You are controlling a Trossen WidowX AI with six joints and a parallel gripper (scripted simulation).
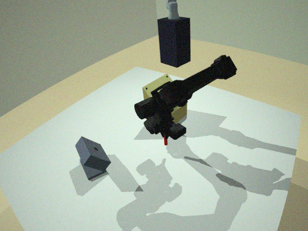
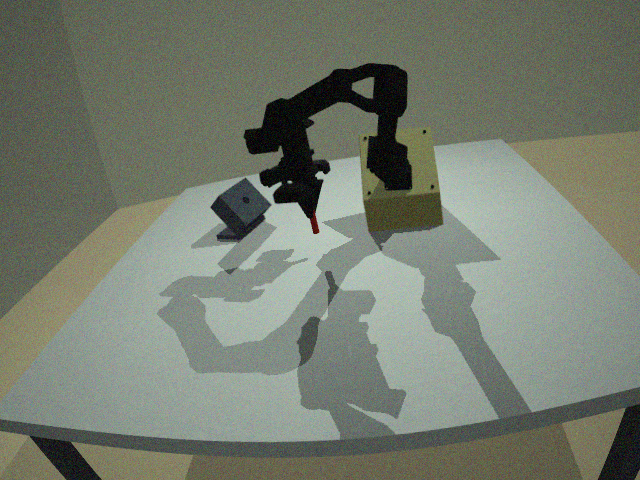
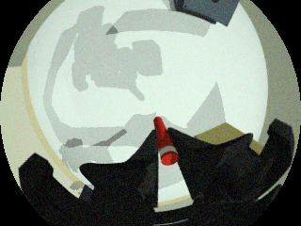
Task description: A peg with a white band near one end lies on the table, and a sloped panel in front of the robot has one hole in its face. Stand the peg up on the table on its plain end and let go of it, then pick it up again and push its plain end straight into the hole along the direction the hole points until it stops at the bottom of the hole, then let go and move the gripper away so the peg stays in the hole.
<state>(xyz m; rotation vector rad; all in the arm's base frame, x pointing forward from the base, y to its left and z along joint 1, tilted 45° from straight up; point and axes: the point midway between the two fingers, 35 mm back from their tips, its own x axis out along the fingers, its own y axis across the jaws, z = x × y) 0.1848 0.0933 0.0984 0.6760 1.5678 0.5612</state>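
Right now the grey sloped panel is 260 mm ahead of my gripper tip, 180 mm to the right of it and 20 mm below it. Round my gripper tip: red peg: 20 mm above.
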